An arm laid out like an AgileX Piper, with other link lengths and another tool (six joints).
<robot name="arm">
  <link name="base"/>
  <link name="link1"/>
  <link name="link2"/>
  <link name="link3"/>
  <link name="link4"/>
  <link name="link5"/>
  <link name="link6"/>
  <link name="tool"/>
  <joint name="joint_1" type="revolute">
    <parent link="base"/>
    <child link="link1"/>
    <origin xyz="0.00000 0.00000 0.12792"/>
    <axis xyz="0 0 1"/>
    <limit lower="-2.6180" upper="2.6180"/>
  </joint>
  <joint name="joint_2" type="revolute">
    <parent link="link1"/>
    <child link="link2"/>
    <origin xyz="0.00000 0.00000 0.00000"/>
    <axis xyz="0 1 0"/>
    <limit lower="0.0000" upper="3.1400"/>
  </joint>
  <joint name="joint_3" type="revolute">
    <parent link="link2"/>
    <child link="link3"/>
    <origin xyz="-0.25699 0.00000 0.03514"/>
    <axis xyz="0 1 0"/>
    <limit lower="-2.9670" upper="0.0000"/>
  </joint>
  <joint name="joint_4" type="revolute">
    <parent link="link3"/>
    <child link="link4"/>
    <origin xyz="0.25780 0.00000 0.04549"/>
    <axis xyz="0.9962 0 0.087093"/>
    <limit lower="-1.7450" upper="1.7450"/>
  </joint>
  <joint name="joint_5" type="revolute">
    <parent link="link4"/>
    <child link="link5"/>
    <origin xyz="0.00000 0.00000 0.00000"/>
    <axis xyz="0 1 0"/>
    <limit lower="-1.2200" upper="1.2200"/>
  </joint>
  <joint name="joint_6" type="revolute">
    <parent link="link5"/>
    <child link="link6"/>
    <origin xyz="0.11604 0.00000 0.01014"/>
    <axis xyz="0.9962 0 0.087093"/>
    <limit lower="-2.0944" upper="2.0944"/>
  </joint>
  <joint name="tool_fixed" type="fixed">
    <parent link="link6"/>
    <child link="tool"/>
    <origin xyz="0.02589 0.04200 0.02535" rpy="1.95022 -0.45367 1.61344"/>
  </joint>
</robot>
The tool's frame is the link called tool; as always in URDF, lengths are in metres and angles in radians.
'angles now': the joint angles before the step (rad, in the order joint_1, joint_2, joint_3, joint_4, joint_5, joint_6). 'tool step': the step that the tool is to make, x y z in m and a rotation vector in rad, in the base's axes. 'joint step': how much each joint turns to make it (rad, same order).
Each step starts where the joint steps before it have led.
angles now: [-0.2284, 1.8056, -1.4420, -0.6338, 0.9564, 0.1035]
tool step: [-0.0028, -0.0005, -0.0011, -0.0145, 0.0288, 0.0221]
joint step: [0.0000, -0.0001, -0.0001, -0.0068, 0.0108, -0.0334]
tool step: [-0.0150, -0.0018, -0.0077, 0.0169, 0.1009, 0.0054]
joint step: [-0.0132, -0.0010, 0.0070, 0.0323, 0.0687, -0.0820]
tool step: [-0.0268, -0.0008, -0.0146, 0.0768, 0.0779, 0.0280]
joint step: [-0.0489, -0.0417, 0.0891, 0.0885, -0.0073, -0.1179]
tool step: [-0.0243, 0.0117, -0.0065, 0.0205, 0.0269, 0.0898]
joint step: [-0.0045, -0.0823, 0.1257, 0.0270, -0.0552, -0.0894]
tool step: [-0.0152, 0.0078, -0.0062, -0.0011, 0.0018, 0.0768]
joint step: [0.0001, -0.0573, 0.0947, 0.0020, -0.0650, -0.0556]
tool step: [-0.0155, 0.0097, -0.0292, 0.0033, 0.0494, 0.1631]
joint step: [-0.0003, -0.0029, 0.1160, -0.0007, -0.1236, -0.1250]
